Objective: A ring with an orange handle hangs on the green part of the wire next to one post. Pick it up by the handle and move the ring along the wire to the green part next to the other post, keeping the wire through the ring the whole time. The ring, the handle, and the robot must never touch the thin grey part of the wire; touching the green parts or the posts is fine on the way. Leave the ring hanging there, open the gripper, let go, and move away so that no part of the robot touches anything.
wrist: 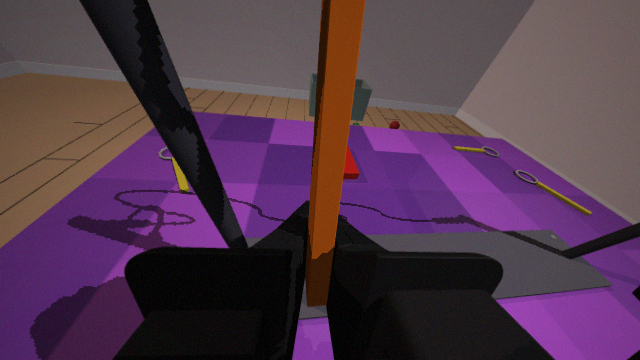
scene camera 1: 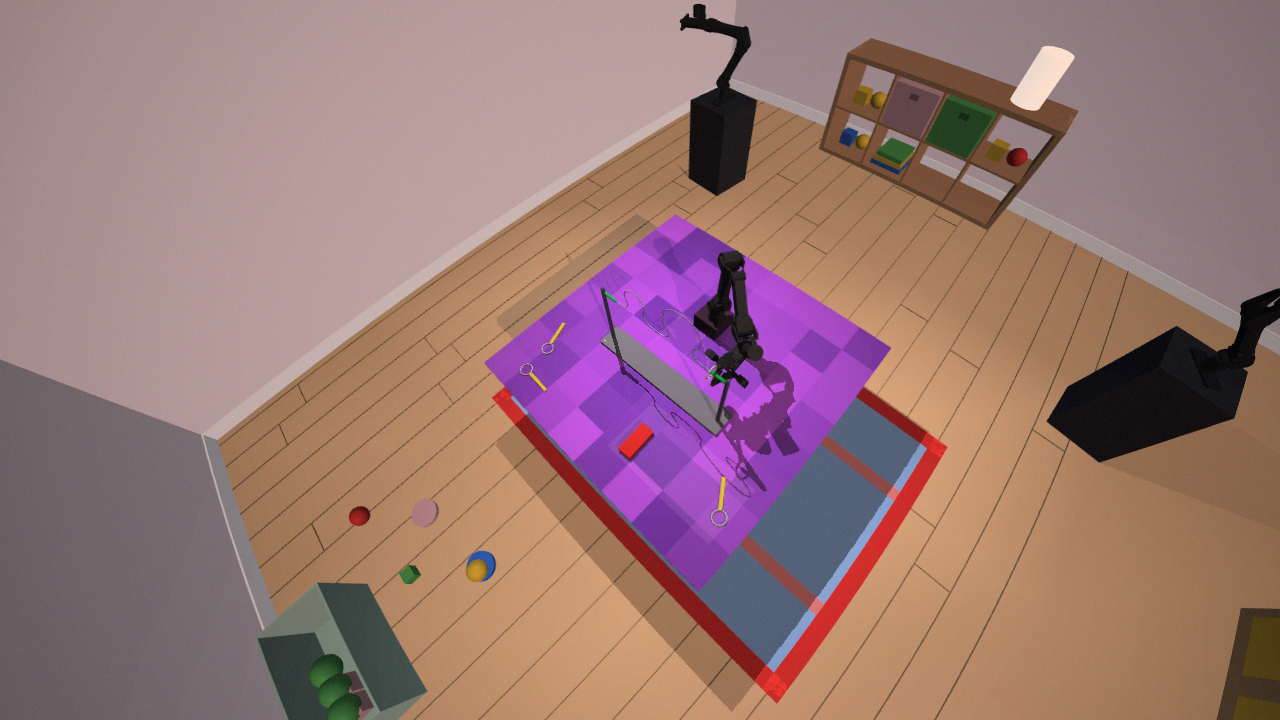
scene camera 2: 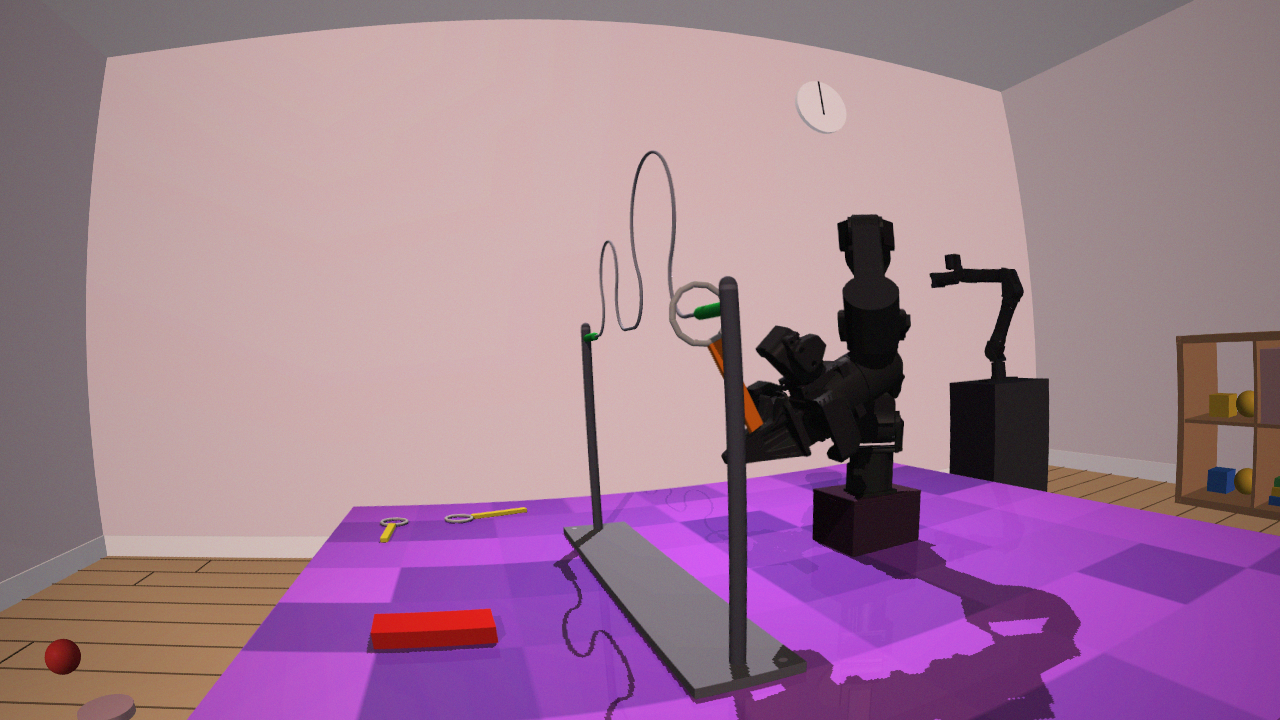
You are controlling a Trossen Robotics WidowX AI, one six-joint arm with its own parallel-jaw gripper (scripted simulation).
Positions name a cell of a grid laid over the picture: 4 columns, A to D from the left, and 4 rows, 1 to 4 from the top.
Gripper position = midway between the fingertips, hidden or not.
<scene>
my gripper: wrist B3; scene camera 1 C3; scene camera 2 C3
</scene>
